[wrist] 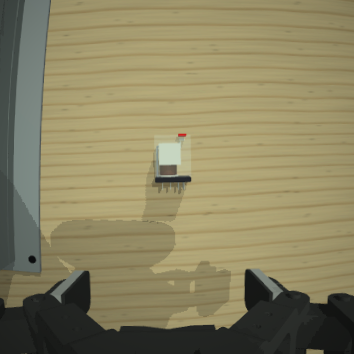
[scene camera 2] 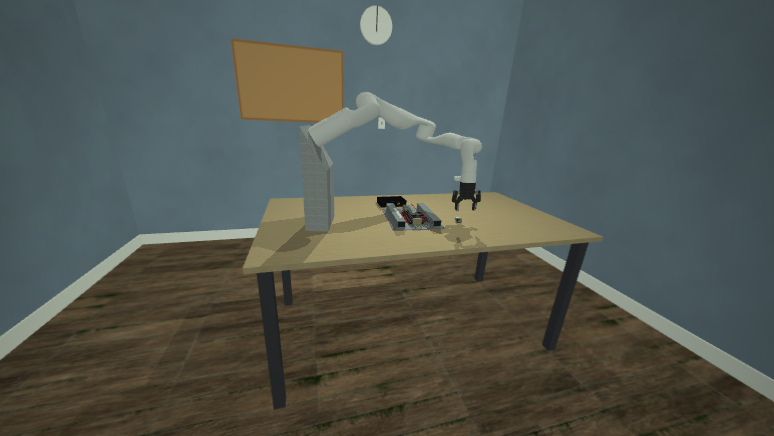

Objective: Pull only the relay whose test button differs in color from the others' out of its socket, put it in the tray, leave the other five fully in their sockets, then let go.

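Frame: origin at the arm's base, x ahead, y right, z down, level; metres.
Seen in the pictures: gripper, fingertip midpoint: (wrist: 167, 287) (scene camera 2: 465, 210); arm's base, origin of the base link: (scene camera 2: 314, 137).
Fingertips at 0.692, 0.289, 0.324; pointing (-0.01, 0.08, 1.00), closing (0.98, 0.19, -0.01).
Offsets run from my fingertips to a thing's top centre, as dx, dy, dz. "*": to the spot under its first point. Level surfaces: height alone.
A relay @[+0.018, -0.067, +0.064] (scene camera 2: 458, 219) (wrist: 170, 155) with a clear cover, a red test button and a black base lies on its side on the table, outside the panel; its pins point toward the gripper side of the wrist view. My gripper (scene camera 2: 466, 209) (wrist: 167, 287) is open and empty, pointing down above the table near the relay, apart from it. The black tray @[* -0.287, -0.329, +0.042] (scene camera 2: 387, 204) stands at the back of the table, behind the panel. The panel's sockets and the relays in them are too small in the scene view to tell button colors or seating.
The panel has long grey ducts @[-0.118, -0.159, +0.042] (scene camera 2: 428, 215) on its two sides; an edge of its grey metal plate @[* -0.096, -0.098, +0.082] (wrist: 31, 150) runs down the left of the wrist view. The arm's grey pedestal (scene camera 2: 317, 189) stands at the table's left. The wooden table @[dz +0.085] (scene camera 2: 530, 227) extends right of the gripper.
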